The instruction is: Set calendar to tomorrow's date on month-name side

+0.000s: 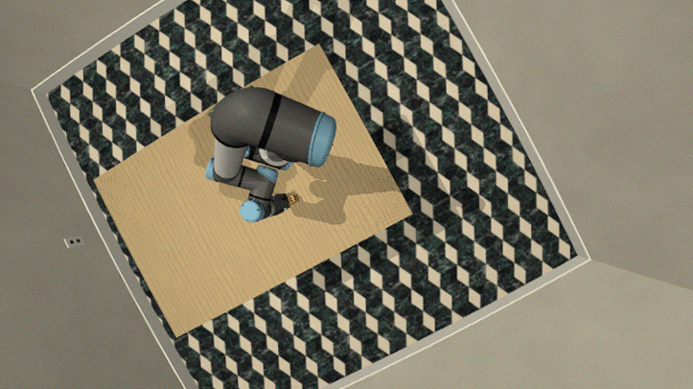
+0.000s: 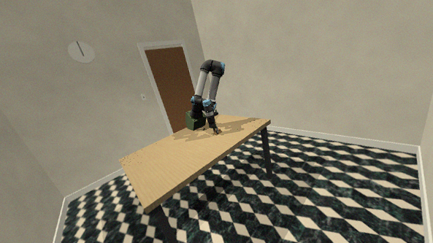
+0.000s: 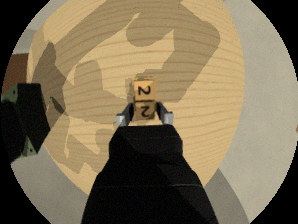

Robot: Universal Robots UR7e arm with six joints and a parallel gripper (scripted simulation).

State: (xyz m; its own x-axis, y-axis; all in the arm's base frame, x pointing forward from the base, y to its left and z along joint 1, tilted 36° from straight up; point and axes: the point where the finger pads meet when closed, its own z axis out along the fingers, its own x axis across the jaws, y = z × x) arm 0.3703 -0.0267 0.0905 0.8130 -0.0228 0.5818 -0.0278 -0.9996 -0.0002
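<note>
My gripper is now 10 mm above the wooden cube. The rest, counted from my hand: wooden tray (20 mm to the left, 30 mm below).
</note>
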